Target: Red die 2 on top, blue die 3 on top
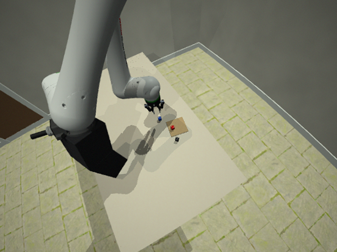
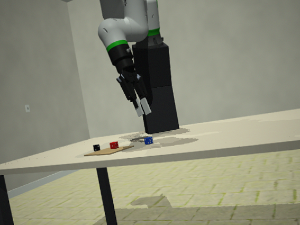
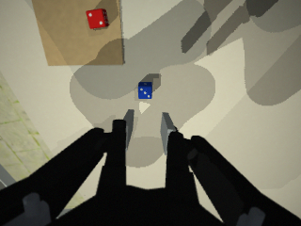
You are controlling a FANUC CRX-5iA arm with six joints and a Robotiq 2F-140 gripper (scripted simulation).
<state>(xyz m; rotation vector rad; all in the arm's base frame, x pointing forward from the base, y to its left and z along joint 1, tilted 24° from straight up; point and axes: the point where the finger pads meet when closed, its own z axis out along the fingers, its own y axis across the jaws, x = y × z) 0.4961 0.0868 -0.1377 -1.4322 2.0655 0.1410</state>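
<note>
My hand is 13 cm above the blue die, 1 cm to the right of it and 1 cm short of it. Also, from my hand: red die (13 cm to the right, 13 cm below, 4 cm ahead); black die (23 cm to the right, 13 cm below, 2 cm ahead); brown mat (15 cm below, 14 cm to the right, 8 cm ahead).
</note>
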